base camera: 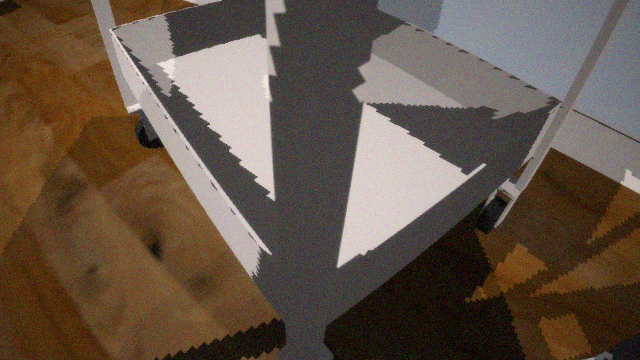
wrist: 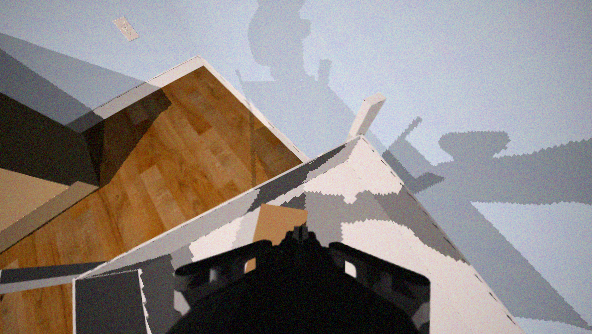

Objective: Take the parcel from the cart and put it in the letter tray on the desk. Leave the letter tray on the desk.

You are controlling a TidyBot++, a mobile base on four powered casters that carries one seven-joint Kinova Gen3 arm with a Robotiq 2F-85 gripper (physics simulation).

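Places are measured from the arm's base along level axes (x ahead, y left, z up), in centimetres.
Pixels of known places: gripper, fingertip midpoint: (wrist: 300, 235).
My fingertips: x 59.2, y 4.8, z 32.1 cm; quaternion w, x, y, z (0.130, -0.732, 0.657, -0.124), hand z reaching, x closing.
Observation:
Behind a point stands the place of what it marks.
The parcel (wrist: 280, 220) @(z 31.8, x 60.5, y 7.1 cm), a tan box, lies on the white cart (wrist: 400, 245) @(z 26.6, x 59.8, y -8.2 cm) (base camera: 400, 195) @(z -26.4, x 30.2, y -8.7 cm), near the cart's far left rim in the wrist view. The lower part of the parcel is hidden behind my gripper. My gripper (wrist: 300, 235) @(z 32.1, x 59.2, y 4.8 cm) is shut with its fingertips together and holds nothing. Its tips overlap the parcel's right lower part in the wrist view; I cannot tell whether they touch it. The gripper does not show in the base view. The letter tray does not show in either view.
A tan flat top (wrist: 30, 200) @(z -19.0, x 55.6, y 136.3 cm), possibly the desk, stands at the left in the wrist view. A blue wall (wrist: 450, 65) @(z 34.9, x 84.5, y -14.2 cm) (base camera: 505, 40) @(z -24.7, x 66.0, y -35.8 cm) rises behind the cart. The cart has a post (wrist: 367, 116) @(z 36.7, x 71.3, y -0.7 cm) at its far corner and a black caster (base camera: 149, 132) @(z -36.1, x 51.2, y 23.6 cm) at its left.

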